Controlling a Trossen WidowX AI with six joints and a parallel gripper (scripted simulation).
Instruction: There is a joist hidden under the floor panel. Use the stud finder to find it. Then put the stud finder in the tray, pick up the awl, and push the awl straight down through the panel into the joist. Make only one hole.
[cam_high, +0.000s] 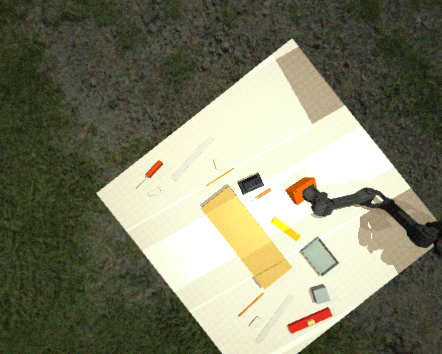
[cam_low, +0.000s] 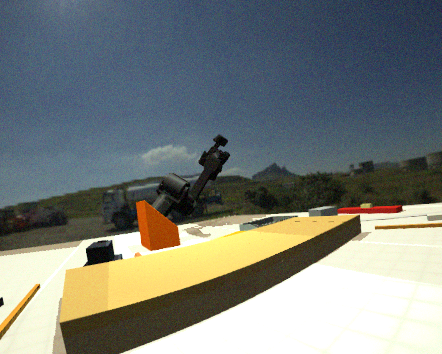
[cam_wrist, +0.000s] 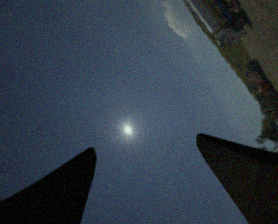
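My gripper tip is now 620 mm short of the stud finder, 580 mm to the left of it and 370 mm above it. From my gripper tip the other things lie so: yellow bar (600 mm ahead, 290 mm to the right, 400 mm below); pale teal tray (520 mm ahead, 80 mm to the right, 400 mm below); grey block (610 mm ahead, 80 mm to the left, 400 mm below).
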